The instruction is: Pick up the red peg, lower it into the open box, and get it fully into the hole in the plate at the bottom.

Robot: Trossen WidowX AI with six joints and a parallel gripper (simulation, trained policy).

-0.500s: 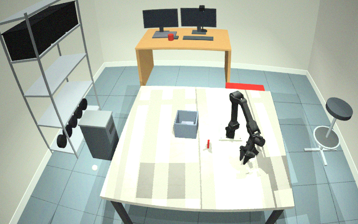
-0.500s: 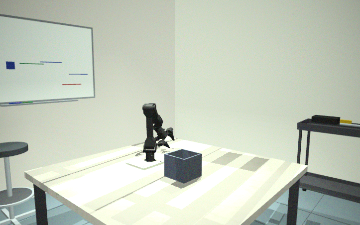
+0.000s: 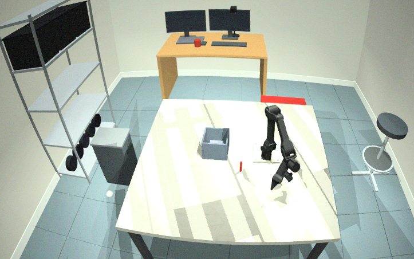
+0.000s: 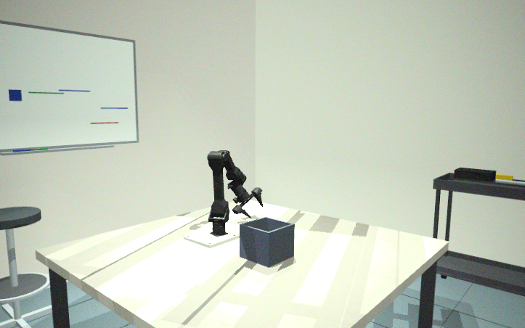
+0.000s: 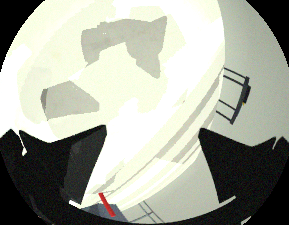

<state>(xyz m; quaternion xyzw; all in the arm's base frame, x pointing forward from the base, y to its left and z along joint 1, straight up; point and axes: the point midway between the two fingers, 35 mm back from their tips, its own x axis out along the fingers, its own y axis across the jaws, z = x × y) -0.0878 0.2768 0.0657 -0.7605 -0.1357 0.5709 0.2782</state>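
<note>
My gripper tip is now 220 mm short of the red peg, 150 mm to the left of it and 10 mm above it. From my gripper tip the other things lie so: pale plate (420 mm ahead, 280 mm to the right, 10 mm below).
</note>
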